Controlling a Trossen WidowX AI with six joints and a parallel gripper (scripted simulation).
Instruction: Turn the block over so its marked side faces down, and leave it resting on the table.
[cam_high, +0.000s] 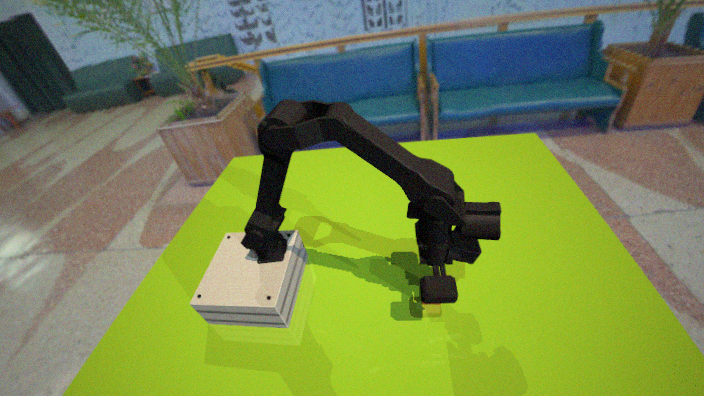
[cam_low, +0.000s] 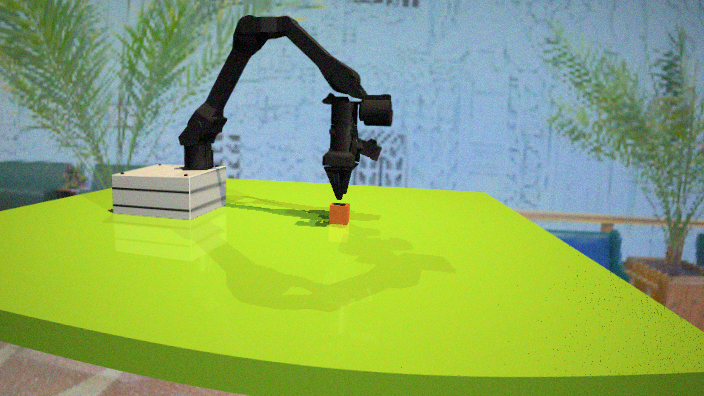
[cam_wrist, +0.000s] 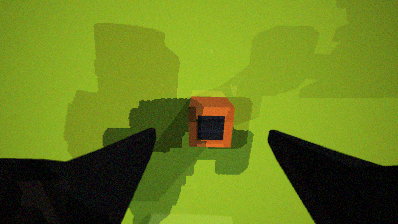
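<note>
Right now the orange block is 3 cm below my gripper tip.
</note>
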